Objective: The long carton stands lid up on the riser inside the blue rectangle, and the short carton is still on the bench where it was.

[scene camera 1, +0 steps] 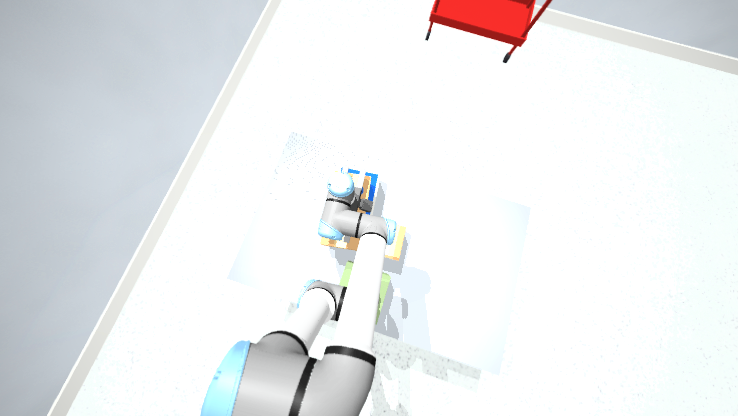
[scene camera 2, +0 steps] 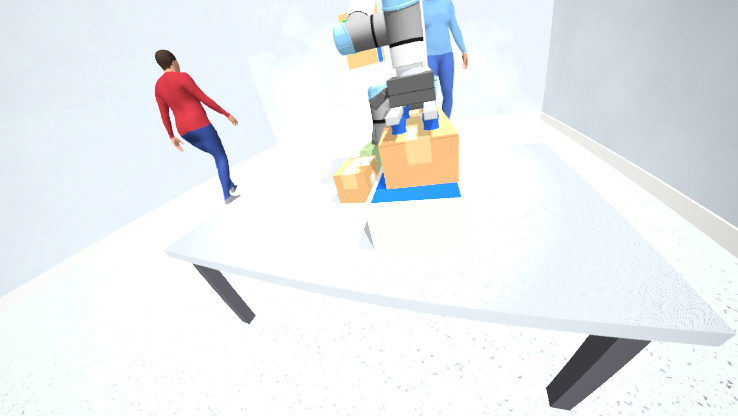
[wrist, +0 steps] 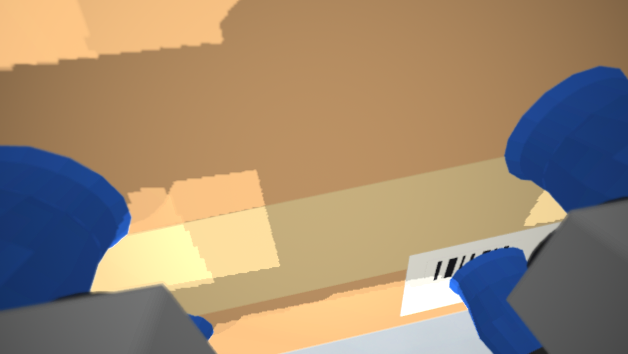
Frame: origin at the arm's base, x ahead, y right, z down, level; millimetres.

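Seen in the pictures: hand, its tool point: [scene camera 2: 416,127] [wrist: 325,223].
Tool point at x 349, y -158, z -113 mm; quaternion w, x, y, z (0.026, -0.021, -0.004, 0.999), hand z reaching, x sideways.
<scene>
Offsets run from my tool point to a thing's top centre. Level surfaces: height alone.
The long carton @(dx -16, dy +3, dz -20 mm) [scene camera 1: 365,187] [scene camera 2: 422,162] [wrist: 320,115] is level with its taped, labelled lid up. It is over the blue area [scene camera 1: 373,179] [scene camera 2: 416,194] on top of the white riser @(dx +28, dy +8, dz +96 mm) [scene camera 2: 418,224]. Its underside is at or very close to the blue; a small gap cannot be told. A blue strip shows in front of it. My gripper [scene camera 2: 414,122] [wrist: 315,165] has its blue suction cups on the lid and holds the carton. The arm covers much of both in scene camera 1. The short carton @(dx -81, dy +223, dz +113 mm) [scene camera 1: 396,249] [scene camera 2: 355,178] stands on the bench @(dz +216 mm) [scene camera 2: 310,258] beside the riser.
A green object [scene camera 1: 385,289] [scene camera 2: 367,150] is behind the short carton, partly hidden by the arm. Another tan box [scene camera 2: 361,60] shows behind the arm. A person in red [scene camera 2: 180,103] and one in light blue [scene camera 2: 439,31] are beyond the bench. A red cart [scene camera 1: 475,30] is far off.
</scene>
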